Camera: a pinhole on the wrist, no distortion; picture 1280 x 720 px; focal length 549.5 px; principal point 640.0 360.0 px. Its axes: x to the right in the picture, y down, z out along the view. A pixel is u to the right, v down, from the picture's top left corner.
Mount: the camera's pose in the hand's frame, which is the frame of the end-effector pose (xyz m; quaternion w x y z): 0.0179 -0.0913 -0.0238 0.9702 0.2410 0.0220 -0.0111
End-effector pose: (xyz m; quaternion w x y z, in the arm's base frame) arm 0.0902 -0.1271 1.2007 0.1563 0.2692 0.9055 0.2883
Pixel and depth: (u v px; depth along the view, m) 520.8 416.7 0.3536
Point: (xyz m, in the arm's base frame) 0.1725 -0.1715 0.8281
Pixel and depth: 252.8 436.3 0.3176
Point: 0.2926 -0.2489 0.8789
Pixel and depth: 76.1 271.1 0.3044
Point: 0.3144 -0.3762 0.8850
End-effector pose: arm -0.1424 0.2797 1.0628 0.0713 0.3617 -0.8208 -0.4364
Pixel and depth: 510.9 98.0 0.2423
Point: -0.0153 0.2846 0.7498
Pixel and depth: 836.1 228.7 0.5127
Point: -0.2219 0.2215 0.4599
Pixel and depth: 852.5 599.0 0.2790
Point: -0.3013 0.3286 0.7791
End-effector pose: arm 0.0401 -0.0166 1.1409 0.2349 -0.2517 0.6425 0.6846
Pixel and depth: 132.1 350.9 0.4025
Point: 0.4654 0.3476 1.1621
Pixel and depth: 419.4 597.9 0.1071
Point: 0.1155 0.0841 1.0819
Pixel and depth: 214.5 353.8 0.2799
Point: 0.3175 0.2298 1.1040
